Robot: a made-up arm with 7 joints. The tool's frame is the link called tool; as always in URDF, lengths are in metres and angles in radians. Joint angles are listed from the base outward.
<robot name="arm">
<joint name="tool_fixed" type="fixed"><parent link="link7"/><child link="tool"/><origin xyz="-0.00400 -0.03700 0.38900" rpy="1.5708 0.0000 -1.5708"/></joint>
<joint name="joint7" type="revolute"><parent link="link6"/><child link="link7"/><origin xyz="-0.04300 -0.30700 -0.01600" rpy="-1.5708 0.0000 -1.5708"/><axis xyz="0 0 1"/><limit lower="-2.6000" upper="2.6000"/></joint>
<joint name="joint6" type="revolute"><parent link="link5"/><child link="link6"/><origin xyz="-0.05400 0.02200 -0.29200" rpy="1.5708 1.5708 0.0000"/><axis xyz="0 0 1"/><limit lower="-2.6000" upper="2.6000"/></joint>
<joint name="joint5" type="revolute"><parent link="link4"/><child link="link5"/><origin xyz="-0.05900 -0.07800 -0.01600" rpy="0.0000 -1.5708 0.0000"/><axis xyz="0 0 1"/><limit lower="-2.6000" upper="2.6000"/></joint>
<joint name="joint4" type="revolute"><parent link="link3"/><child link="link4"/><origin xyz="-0.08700 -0.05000 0.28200" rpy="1.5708 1.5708 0.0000"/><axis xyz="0 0 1"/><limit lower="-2.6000" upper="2.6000"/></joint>
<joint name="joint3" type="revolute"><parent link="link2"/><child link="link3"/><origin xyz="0.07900 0.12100 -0.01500" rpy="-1.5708 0.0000 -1.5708"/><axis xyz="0 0 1"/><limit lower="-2.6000" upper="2.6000"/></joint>
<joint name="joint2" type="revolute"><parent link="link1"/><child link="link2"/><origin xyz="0.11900 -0.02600 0.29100" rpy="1.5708 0.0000 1.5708"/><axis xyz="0 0 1"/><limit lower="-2.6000" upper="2.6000"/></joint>
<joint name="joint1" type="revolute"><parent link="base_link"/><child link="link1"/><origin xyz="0.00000 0.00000 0.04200" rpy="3.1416 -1.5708 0.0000"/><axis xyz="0 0 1"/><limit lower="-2.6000" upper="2.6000"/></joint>
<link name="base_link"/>
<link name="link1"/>
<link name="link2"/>
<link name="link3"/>
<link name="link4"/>
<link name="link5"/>
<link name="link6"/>
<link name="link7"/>
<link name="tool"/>
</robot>
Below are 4 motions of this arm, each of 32 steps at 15 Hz.
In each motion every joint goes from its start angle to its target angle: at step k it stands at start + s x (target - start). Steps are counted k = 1, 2, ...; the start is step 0. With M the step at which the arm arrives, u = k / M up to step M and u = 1 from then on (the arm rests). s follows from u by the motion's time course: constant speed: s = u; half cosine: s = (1 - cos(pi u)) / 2; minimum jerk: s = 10 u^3 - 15 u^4 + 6 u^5.
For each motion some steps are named. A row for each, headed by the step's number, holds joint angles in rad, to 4 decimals.
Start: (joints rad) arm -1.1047 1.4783 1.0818 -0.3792 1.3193 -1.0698 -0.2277
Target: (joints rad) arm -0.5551 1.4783 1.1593 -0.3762 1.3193 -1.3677 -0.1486
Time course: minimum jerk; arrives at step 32
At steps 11, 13, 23, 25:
11: -0.9807 1.4783 1.0993 -0.3785 1.3193 -1.1370 -0.2099
13: -0.9243 1.4783 1.1072 -0.3782 1.3193 -1.1676 -0.2017
23: -0.6316 1.4783 1.1485 -0.3766 1.3193 -1.3262 -0.1596
25: -0.5954 1.4783 1.1536 -0.3764 1.3193 -1.3459 -0.1544

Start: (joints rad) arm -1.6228 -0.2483 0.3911 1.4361 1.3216 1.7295 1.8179
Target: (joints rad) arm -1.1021 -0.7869 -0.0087 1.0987 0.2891 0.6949 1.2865
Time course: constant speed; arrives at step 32
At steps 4, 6, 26, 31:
4: -1.5577 -0.3156 0.3411 1.3939 1.1925 1.6002 1.7515
6: -1.5252 -0.3493 0.3161 1.3728 1.1280 1.5355 1.7183
26: -1.1997 -0.6859 0.0663 1.1620 0.4827 0.8889 1.3861
31: -1.1184 -0.7701 0.0038 1.1092 0.3214 0.7272 1.3031

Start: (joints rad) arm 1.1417 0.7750 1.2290 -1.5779 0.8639 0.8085 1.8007
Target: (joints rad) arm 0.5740 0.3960 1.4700 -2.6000 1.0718 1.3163 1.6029
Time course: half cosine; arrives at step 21
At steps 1, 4, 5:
1: 1.1385 0.7729 1.2303 -1.5836 0.8651 0.8113 1.7996
4: 1.0924 0.7421 1.2499 -1.6667 0.8820 0.8526 1.7835
5: 1.0659 0.7244 1.2612 -1.7143 0.8916 0.8763 1.7743

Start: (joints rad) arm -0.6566 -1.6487 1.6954 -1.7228 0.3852 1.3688 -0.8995
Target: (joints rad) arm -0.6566 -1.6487 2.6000 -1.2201 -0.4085 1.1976 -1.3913
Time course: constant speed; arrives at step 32
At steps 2, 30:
2: -0.6566 -1.6487 1.7519 -1.6914 0.3356 1.3581 -0.9302
30: -0.6566 -1.6487 2.5435 -1.2515 -0.3589 1.2083 -1.3606

